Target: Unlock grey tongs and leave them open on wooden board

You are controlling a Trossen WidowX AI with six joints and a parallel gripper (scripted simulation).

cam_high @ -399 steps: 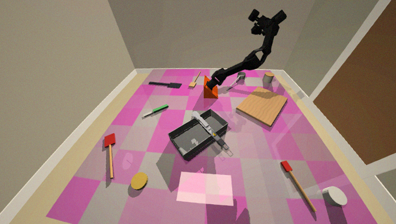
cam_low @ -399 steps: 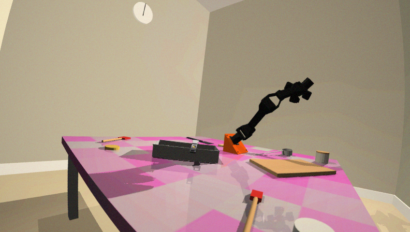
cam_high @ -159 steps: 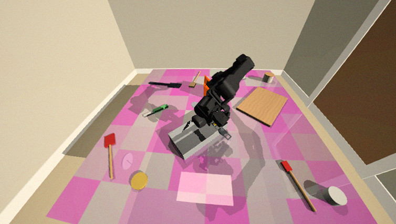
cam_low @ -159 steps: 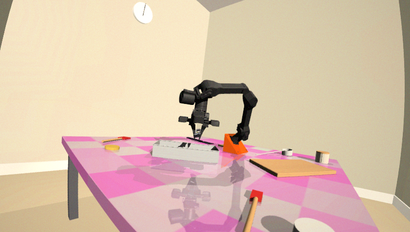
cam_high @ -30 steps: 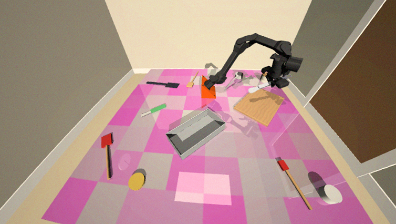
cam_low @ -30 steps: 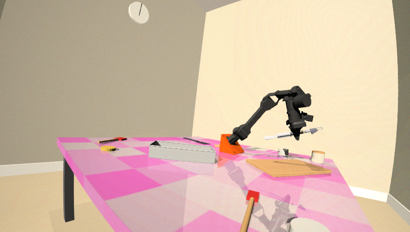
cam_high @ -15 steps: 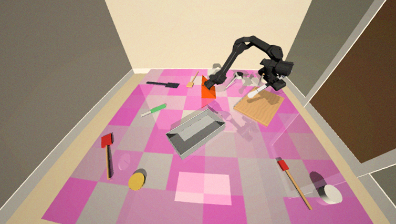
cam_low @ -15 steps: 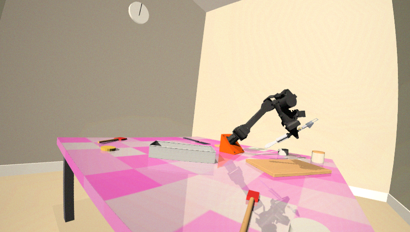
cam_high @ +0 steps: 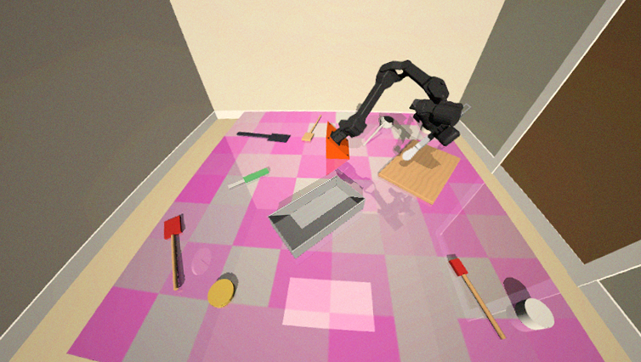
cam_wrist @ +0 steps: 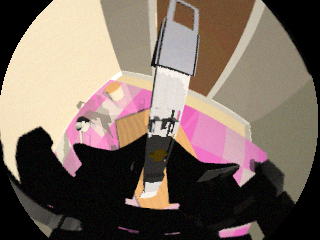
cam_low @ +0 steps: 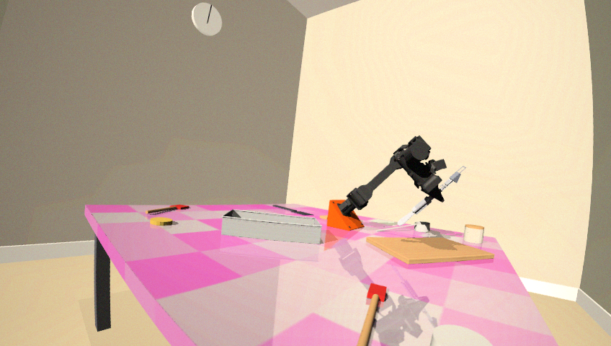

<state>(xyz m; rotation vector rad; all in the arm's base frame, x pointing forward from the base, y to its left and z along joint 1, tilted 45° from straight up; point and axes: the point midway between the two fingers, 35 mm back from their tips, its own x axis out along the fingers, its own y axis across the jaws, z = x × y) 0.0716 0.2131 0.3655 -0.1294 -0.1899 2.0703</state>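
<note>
Now: gripper tip 10 mm short of the yellow lock piece, 20 mm to the left of it and 30 mm below it. Also, from my gripper tip: beige cup 340 mm behind, 70 mm to the left, 140 mm below; then wooden board 10 mm ahead, 20 mm to the right, 160 mm below; then roasting tin 360 mm ahead, 430 mm to the right, 140 mm below.
</note>
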